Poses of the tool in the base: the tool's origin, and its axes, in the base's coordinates. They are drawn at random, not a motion.
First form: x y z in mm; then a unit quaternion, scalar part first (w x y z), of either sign.
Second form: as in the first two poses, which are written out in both.
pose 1, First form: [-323.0 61.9 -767.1 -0.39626 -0.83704 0.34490 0.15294]
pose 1, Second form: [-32.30 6.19 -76.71 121.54 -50.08 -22.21]
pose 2, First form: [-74.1 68.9 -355.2 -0.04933 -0.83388 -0.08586 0.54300]
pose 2, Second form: [-7.41 6.89 -35.52 145.56 14.99 -94.78]
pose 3, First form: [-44.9 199.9 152.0 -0.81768 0.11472 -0.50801 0.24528]
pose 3, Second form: [-4.49 19.99 15.20 -14.01 62.03 -29.95]
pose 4, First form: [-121.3 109.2 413.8 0.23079 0.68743 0.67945 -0.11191]
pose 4, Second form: [-12.13 10.92 41.38 108.32 107.06 -17.63]
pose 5, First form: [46.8 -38.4 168.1 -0.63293 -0.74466 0.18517 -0.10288]
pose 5, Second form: [4.68 -3.84 16.81 97.59 -24.27 13.48]
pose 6, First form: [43.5 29.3 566.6 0.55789 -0.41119 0.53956 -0.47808]
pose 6, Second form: [4.35 2.93 56.66 -55.58 72.93 -64.62]
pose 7, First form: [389.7 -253.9 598.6 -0.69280 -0.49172 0.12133 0.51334]
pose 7, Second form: [38.97 -25.39 59.86 62.93 -15.53 -65.70]
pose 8, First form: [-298.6 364.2 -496.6 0.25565 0.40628 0.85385 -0.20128]
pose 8, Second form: [-29.86 36.42 -49.66 63.19 132.81 -31.31]
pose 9, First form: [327.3 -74.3 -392.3 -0.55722 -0.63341 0.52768 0.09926]
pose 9, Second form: [32.73 -7.43 -39.23 85.64 -71.35 -13.42]
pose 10, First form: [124.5 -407.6 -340.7 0.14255 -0.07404 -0.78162 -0.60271]
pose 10, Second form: [12.45 -40.76 -34.07 -12.24 -129.20 -99.63]
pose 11, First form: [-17.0 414.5 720.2 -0.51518 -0.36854 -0.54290 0.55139]
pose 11, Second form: [-1.70 41.45 72.02 50.73 74.73 -75.90]
